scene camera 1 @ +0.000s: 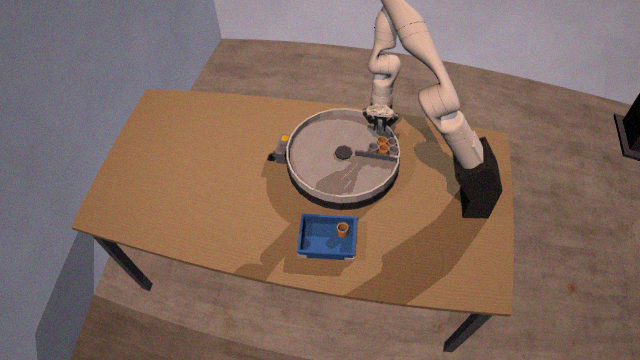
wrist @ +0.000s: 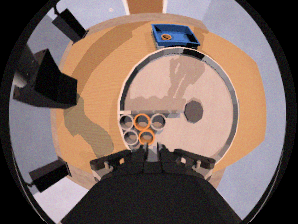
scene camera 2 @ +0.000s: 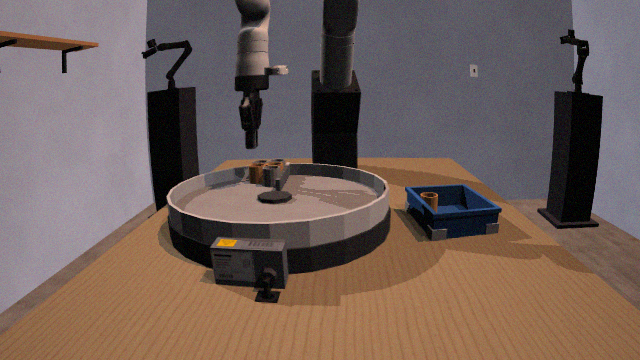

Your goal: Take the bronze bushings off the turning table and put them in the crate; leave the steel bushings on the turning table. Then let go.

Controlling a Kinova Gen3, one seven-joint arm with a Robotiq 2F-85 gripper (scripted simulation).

Labels:
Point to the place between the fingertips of my gripper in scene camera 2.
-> At 252, 147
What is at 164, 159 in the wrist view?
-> My gripper.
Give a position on a blue crate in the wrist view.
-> At 177, 32

